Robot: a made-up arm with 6 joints.
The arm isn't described. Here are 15 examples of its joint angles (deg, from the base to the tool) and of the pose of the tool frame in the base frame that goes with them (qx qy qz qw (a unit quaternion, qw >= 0); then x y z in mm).
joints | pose
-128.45 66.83 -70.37 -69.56 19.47 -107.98 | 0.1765 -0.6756 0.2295 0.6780 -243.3 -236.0 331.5
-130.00 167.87 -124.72 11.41 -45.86 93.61 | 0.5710 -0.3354 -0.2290 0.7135 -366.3 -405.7 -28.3
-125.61 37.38 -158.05 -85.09 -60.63 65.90 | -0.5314 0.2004 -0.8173 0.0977 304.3 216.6 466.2
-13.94 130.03 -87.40 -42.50 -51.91 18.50 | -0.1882 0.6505 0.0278 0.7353 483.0 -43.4 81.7
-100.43 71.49 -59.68 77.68 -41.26 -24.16 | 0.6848 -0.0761 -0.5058 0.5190 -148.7 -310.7 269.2
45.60 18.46 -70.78 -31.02 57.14 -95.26 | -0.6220 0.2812 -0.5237 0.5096 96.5 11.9 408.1
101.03 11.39 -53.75 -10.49 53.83 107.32 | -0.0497 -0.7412 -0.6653 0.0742 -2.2 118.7 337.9
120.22 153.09 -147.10 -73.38 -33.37 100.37 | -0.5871 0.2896 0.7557 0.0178 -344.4 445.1 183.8
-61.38 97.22 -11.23 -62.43 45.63 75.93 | -0.5886 -0.7244 0.2700 0.2364 -38.5 -114.6 -89.9
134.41 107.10 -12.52 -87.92 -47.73 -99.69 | -0.2962 -0.8652 0.3535 0.1971 -150.3 5.8 -98.2
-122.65 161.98 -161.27 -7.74 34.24 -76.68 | -0.3103 -0.8067 0.4819 0.1438 -314.5 -471.2 90.0
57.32 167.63 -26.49 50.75 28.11 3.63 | -0.0523 -0.8339 0.3345 0.4359 -96.8 -56.3 -153.7
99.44 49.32 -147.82 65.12 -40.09 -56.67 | 0.3973 0.0425 0.7620 0.5096 121.2 -231.5 586.2
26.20 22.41 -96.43 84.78 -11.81 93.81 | -0.1077 0.0785 -0.9700 0.2031 -89.8 -75.8 573.7
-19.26 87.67 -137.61 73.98 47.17 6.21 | 0.0539 0.5263 0.5261 0.6658 246.5 18.4 560.5
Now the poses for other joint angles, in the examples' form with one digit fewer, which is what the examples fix.
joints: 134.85 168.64 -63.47 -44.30 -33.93 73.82
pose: 0.761 -0.603 -0.150 0.184 -180 104 -289
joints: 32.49 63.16 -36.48 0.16 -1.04 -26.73
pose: -0.405 0.716 0.029 0.568 269 171 139
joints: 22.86 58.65 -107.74 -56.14 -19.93 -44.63
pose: -0.251 -0.020 -0.573 0.780 89 80 604
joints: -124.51 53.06 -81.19 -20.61 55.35 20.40
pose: 0.778 0.248 -0.543 0.196 -168 -173 364
